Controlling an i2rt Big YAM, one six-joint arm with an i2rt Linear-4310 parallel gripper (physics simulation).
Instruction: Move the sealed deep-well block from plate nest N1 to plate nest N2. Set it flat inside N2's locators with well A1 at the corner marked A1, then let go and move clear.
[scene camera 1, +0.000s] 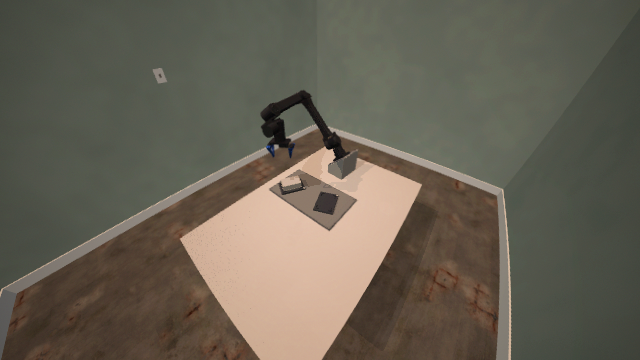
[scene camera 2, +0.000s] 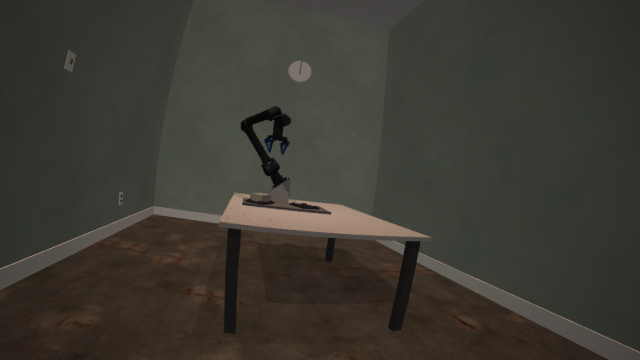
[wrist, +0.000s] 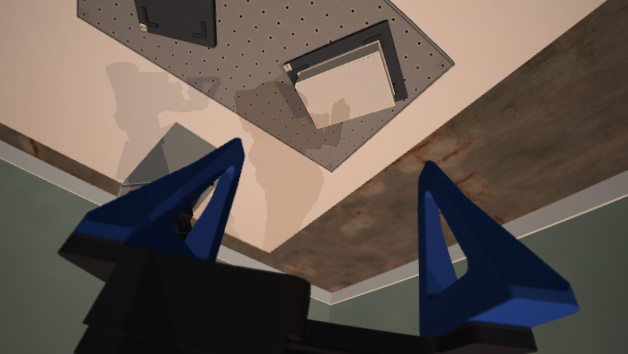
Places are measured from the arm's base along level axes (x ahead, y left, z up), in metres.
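Pixels of known places: gripper, fingertip midpoint: (scene camera 1: 282, 157) (scene camera 2: 276, 153) (wrist: 330, 157); arm's base, link origin: (scene camera 1: 341, 157) (scene camera 2: 280, 183).
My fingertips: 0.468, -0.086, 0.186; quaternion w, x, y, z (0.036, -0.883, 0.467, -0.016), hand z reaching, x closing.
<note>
Ahead of a thing's pixels: the offset from my fingertips to its top centre, as dx, dy, dz. Level surfaces: height alone.
The pale sealed block @[-0.080, -0.055, -0.249] (scene camera 1: 291, 182) (scene camera 2: 260, 197) (wrist: 345, 90) sits on the dark plate nest N1 @[-0.080, -0.055, -0.285] (scene camera 1: 292, 192) (wrist: 392, 60). The dark plate nest N2 @[-0.120, +0.224, -0.285] (scene camera 1: 326, 203) (scene camera 2: 304, 205) (wrist: 180, 22) bears no block; part of it is cut off by the wrist view's top edge. Small white corner tags show on N1 and N2 in the wrist view; their lettering is too small to read. My gripper (scene camera 1: 281, 156) (scene camera 2: 276, 152) (wrist: 330, 157) is open and empty, with blue fingers pointing down. It hangs high above the table, nearer the block's side than N2's.
Both nests stand on a grey perforated board @[-0.118, +0.098, -0.302] (scene camera 1: 306, 197) (scene camera 2: 285, 207) (wrist: 250, 45) on the pale table @[dz -0.316] (scene camera 1: 280, 265) (scene camera 2: 320, 225) (wrist: 50, 75). The arm's grey base mount (scene camera 1: 343, 166) (scene camera 2: 281, 192) (wrist: 175, 145) stands close behind the board. N1 is near one table edge.
</note>
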